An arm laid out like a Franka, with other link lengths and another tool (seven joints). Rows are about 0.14 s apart.
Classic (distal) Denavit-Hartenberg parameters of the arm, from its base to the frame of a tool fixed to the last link. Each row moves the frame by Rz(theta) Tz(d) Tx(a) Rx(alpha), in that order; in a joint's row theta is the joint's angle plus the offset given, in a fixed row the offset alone. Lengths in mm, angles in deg.
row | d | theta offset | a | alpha
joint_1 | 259.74 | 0 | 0 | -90
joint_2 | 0 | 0 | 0 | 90
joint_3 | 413.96 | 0 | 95.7 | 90
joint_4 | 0 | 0 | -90.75 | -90
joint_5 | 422.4 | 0 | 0 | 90
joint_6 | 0 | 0 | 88 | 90
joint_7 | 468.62 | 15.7 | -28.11 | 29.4
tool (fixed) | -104.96 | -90 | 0 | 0
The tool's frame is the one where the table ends.
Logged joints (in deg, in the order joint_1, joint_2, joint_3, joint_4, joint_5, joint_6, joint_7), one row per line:
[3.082 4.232 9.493 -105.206 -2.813 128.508 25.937]
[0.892 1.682 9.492 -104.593 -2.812 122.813 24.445]
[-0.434 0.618 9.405 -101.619 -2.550 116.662 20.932]
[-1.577 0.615 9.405 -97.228 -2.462 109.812 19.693]
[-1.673 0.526 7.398 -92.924 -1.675 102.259 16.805]
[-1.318 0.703 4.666 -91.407 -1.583 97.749 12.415]
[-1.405 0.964 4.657 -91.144 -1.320 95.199 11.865]
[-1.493 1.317 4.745 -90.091 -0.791 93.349 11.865]
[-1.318 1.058 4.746 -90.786 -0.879 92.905 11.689]
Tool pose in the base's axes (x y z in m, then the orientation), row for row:
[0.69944 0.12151 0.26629 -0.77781 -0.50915 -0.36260 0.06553]
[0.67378 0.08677 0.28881 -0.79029 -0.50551 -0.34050 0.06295]
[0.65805 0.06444 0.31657 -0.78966 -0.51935 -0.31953 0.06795]
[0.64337 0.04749 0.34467 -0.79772 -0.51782 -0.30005 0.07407]
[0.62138 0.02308 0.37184 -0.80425 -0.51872 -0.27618 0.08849]
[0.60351 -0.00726 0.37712 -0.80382 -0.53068 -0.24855 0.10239]
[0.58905 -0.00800 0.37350 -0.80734 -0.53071 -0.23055 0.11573]
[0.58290 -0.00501 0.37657 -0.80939 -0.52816 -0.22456 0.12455]
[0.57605 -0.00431 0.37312 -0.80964 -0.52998 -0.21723 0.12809]
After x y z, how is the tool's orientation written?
As a quaternion, x y z w.
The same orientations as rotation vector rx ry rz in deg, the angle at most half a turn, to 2 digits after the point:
[-134.45 -88.01 -62.68]
[-136.82 -87.52 -58.95]
[-136.30 -89.64 -55.15]
[-137.19 -89.05 -51.60]
[-137.14 -88.45 -47.09]
[-135.95 -89.76 -42.04]
[-135.50 -89.07 -38.69]
[-135.16 -88.20 -37.50]
[-134.93 -88.32 -36.20]

